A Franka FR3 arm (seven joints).
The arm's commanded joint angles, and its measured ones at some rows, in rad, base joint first. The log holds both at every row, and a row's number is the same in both.
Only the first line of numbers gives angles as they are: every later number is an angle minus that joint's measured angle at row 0.
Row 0, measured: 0.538 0.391 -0.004 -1.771 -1.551 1.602 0.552
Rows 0 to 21, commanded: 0.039 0.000 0.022 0.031 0.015 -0.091 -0.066; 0.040 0.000 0.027 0.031 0.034 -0.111 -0.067; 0.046 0.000 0.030 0.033 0.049 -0.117 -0.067; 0.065 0.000 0.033 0.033 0.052 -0.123 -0.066; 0.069 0.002 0.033 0.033 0.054 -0.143 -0.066; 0.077 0.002 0.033 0.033 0.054 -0.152 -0.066; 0.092 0.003 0.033 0.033 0.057 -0.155 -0.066; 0.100 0.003 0.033 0.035 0.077 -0.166 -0.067; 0.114 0.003 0.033 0.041 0.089 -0.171 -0.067; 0.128 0.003 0.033 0.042 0.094 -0.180 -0.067; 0.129 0.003 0.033 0.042 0.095 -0.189 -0.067; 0.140 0.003 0.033 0.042 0.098 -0.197 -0.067; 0.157 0.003 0.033 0.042 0.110 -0.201 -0.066; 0.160 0.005 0.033 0.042 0.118 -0.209 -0.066; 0.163 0.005 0.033 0.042 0.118 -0.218 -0.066; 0.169 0.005 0.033 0.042 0.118 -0.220 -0.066; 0.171 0.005 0.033 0.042 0.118 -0.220 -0.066; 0.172 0.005 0.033 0.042 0.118 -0.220 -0.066; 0.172 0.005 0.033 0.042 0.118 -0.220 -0.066; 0.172 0.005 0.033 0.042 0.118 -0.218 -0.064; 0.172 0.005 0.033 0.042 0.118 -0.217 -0.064; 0.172 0.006 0.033 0.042 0.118 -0.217 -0.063
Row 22, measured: 0.148 0.007 0.034 0.015 0.107 -0.167 -0.001
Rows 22 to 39, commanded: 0.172 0.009 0.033 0.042 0.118 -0.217 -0.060; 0.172 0.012 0.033 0.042 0.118 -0.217 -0.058; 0.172 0.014 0.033 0.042 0.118 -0.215 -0.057; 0.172 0.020 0.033 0.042 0.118 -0.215 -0.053; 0.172 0.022 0.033 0.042 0.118 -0.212 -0.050; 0.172 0.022 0.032 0.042 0.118 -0.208 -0.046; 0.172 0.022 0.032 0.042 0.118 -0.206 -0.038; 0.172 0.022 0.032 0.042 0.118 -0.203 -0.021; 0.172 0.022 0.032 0.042 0.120 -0.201 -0.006; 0.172 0.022 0.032 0.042 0.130 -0.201 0.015; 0.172 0.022 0.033 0.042 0.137 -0.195 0.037; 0.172 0.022 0.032 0.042 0.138 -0.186 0.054; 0.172 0.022 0.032 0.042 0.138 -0.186 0.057; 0.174 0.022 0.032 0.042 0.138 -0.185 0.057; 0.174 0.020 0.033 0.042 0.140 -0.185 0.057; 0.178 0.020 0.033 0.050 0.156 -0.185 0.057; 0.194 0.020 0.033 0.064 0.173 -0.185 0.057; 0.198 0.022 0.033 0.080 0.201 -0.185 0.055
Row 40, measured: 0.172 0.010 0.036 0.028 0.129 -0.185 0.040
